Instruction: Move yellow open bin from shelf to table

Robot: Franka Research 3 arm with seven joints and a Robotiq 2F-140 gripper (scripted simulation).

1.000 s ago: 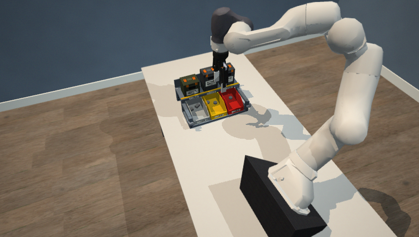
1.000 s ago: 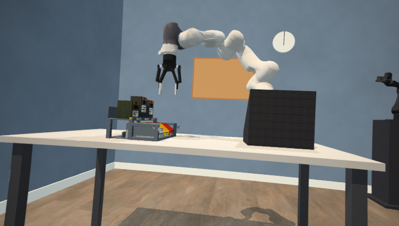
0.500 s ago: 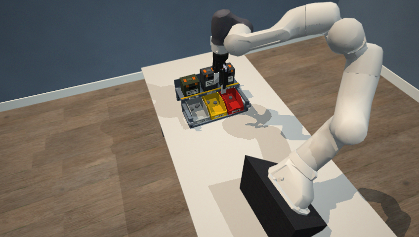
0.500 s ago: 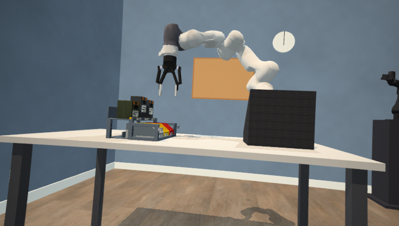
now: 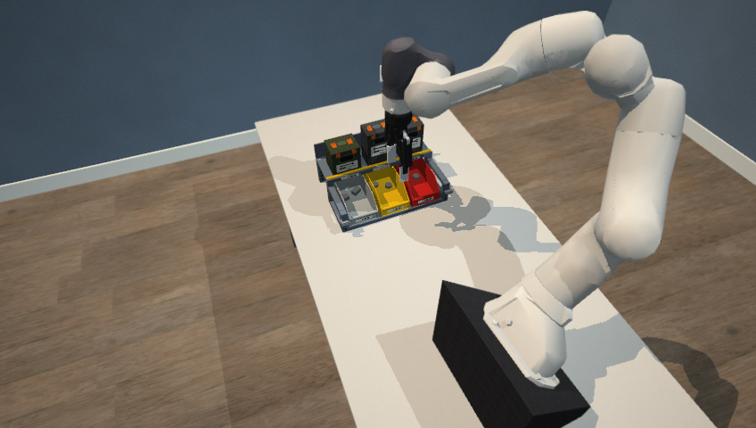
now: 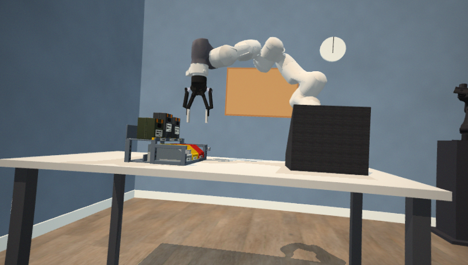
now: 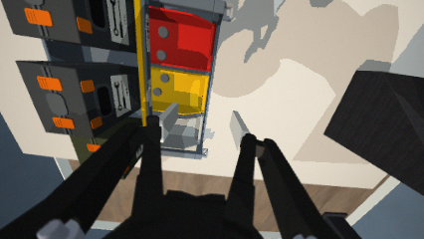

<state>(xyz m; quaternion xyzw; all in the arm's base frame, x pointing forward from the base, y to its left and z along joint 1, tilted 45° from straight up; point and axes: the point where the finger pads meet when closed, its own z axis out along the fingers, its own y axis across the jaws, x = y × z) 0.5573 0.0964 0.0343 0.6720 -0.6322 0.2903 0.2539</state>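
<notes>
The yellow open bin is 180 mm below my hand and 80 mm ahead of it. Round my hand: grey bin (180 mm below, 120 mm to the left, 80 mm ahead); red bin (180 mm below, 110 mm to the right, 90 mm ahead).
</notes>
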